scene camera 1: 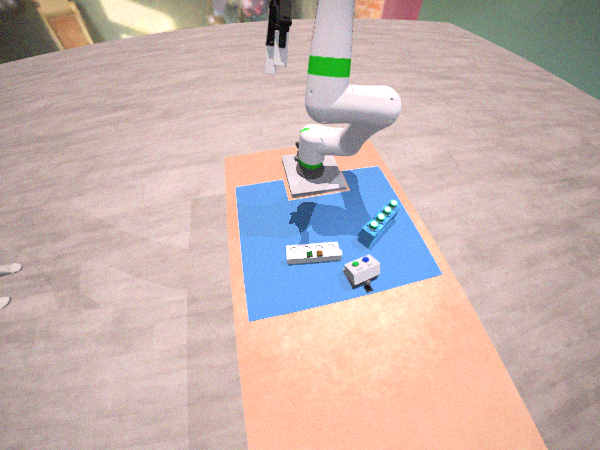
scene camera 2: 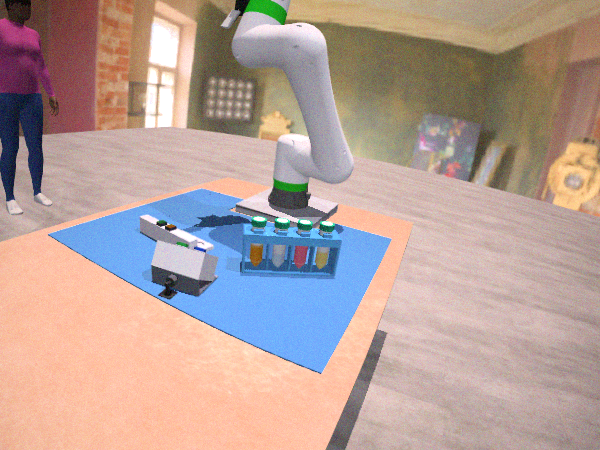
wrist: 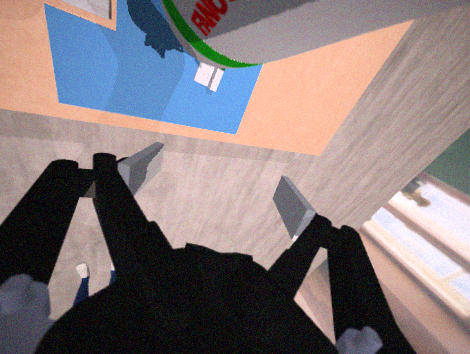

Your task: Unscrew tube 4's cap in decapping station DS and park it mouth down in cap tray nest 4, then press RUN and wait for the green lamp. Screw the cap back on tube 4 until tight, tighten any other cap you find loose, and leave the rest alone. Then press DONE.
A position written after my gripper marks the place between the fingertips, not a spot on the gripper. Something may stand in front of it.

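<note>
My gripper (wrist: 222, 172) is open, and it's holding nothing. There's a button box too, and I can see that box (scene camera 2: 189, 270) (scene camera 1: 366, 271) from both of those scene cameras. Then I've a view of a blue mat (scene camera 2: 299, 318) (scene camera 1: 267, 221) (wrist: 141, 69), so the mat shows in the wrist view as well.
</note>
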